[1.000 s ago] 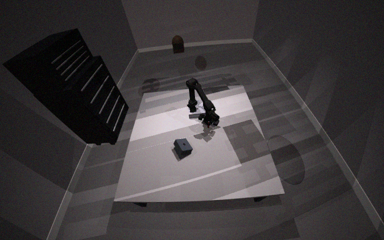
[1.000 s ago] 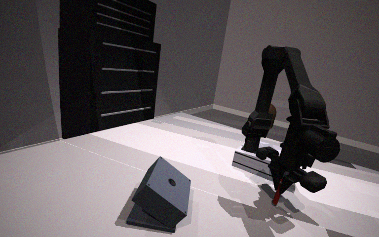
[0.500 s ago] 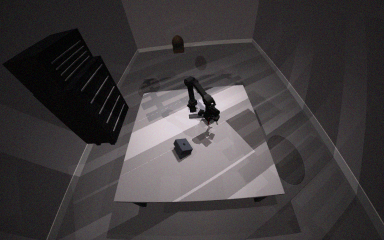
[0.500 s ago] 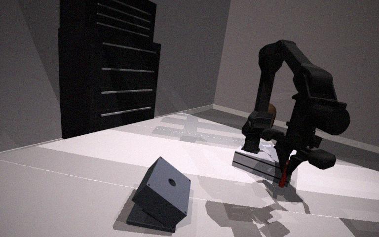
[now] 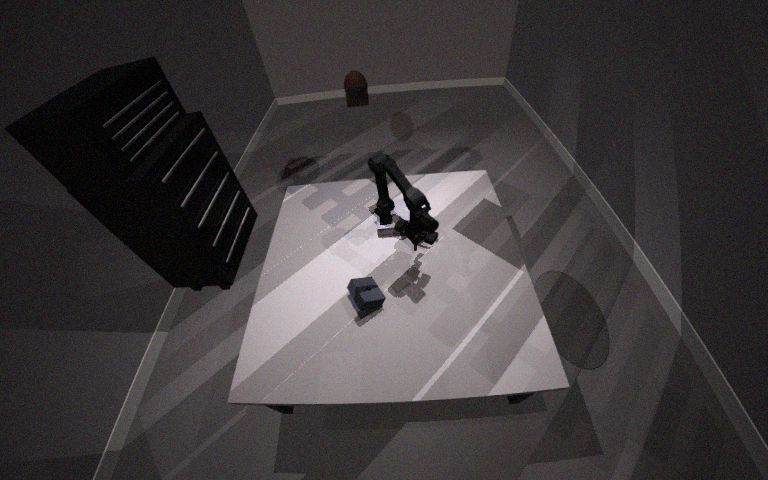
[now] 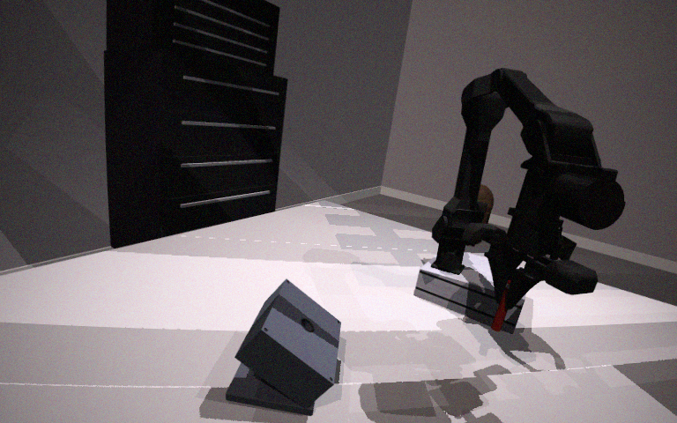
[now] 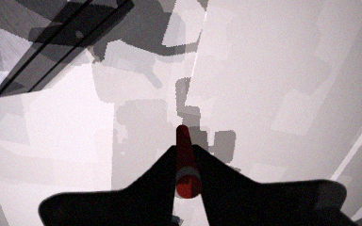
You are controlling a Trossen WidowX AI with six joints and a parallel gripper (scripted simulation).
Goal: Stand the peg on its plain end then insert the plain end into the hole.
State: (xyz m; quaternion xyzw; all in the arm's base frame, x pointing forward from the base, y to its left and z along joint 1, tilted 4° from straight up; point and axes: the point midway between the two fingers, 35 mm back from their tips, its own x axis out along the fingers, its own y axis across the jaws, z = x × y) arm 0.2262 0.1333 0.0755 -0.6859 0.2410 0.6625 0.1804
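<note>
My gripper tip is 20 cm short of the grey sloped panel, 23 cm to the left of it and 6 cm above it. Also, from my gripper tip: red peg 2 cm above.
</note>
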